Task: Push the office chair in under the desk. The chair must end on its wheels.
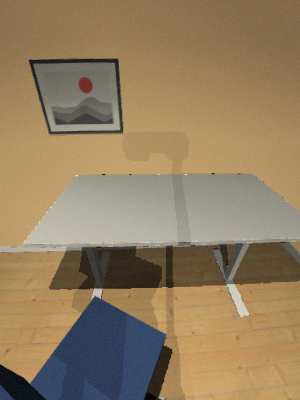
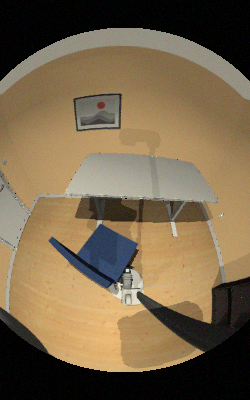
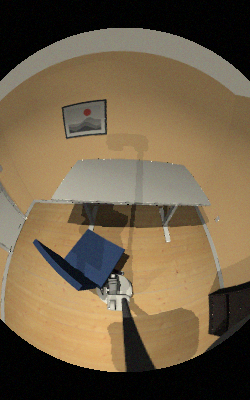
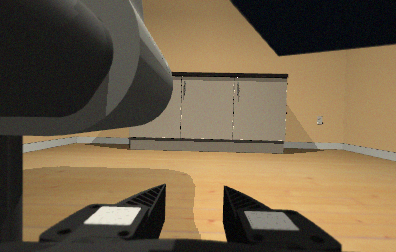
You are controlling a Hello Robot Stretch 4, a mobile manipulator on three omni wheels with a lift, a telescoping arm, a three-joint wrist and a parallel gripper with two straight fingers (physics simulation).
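Places are measured from the robot's base along level axes (x ahead, y left, z up), in metres.
Pixels of known places: gripper, fingertip midpoint: (image 2: pixel 117 289) (image 3: pixel 104 295) (image 4: pixel 194 202).
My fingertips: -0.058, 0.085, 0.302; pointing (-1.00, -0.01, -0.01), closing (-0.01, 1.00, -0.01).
Observation:
Behind a point stands the place of what it marks, as x, y, z.
The blue office chair (image 1: pixel 107 345) {0.409, 0.191, 0.443} (image 2: pixel 108 249) {0.367, 0.185, 0.443} (image 3: pixel 96 256) {0.347, 0.164, 0.443} stands in front of the desk (image 1: pixel 135 210) {0.911, 0.032, 0.924} (image 2: pixel 125 175) {0.915, 0.037, 0.924} (image 3: pixel 107 182) {0.888, 0.051, 0.924}, left of its middle. Its seat looks level. It is turned at an angle, with one seat corner towards the desk's left leg and the backrest on the side away from the desk, at the lower left. The seat shows outside the desk's front edge. Its wheels are hidden below the seat. My gripper (image 4: pixel 194 202) {-0.058, 0.085, 0.303} is open with nothing between the fingers, low above the floor, and faces away from the desk. Any contact with the chair is not visible.
My round white base (image 2: pixel 136 296) (image 3: pixel 125 287) {0.029, -0.129, 0.186} is close by the chair's near right side. The desk's right foot (image 1: pixel 237 300) reaches forward on the floor. A dark cabinet (image 2: pixel 232 305) (image 3: pixel 230 307) stands at the right. A grey cabinet (image 4: pixel 210 110) {-2.673, 0.188, 0.455} stands against a wall. A dark slab (image 4: pixel 330 25) {0.050, 0.119, 0.384} hangs overhead.

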